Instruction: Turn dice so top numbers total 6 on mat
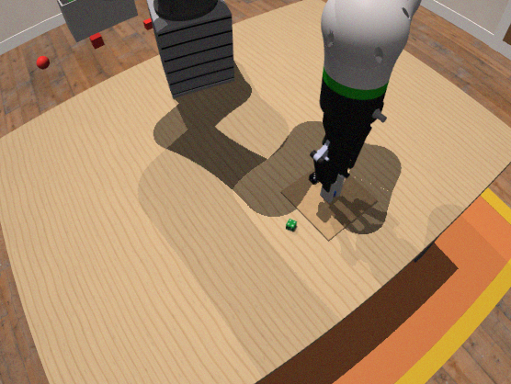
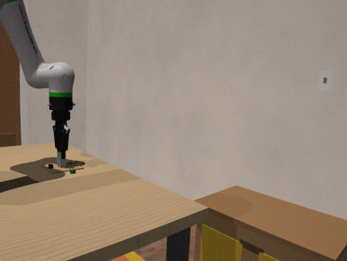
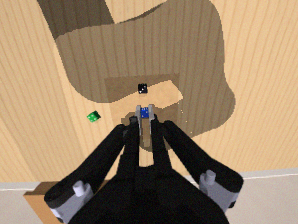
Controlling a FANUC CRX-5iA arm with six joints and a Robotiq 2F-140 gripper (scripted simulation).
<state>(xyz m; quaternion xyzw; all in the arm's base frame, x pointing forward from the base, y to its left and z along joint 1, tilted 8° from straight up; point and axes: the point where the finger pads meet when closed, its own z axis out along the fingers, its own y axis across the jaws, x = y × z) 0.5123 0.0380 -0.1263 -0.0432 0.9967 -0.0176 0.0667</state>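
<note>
Now: hand 30 mm above the blue die. The rest, counted from my hand: green die 100 mm to the right, 30 mm below, 10 mm ahead; then tan mat 40 mm below; then black die 50 mm behind, 30 mm below.
</note>
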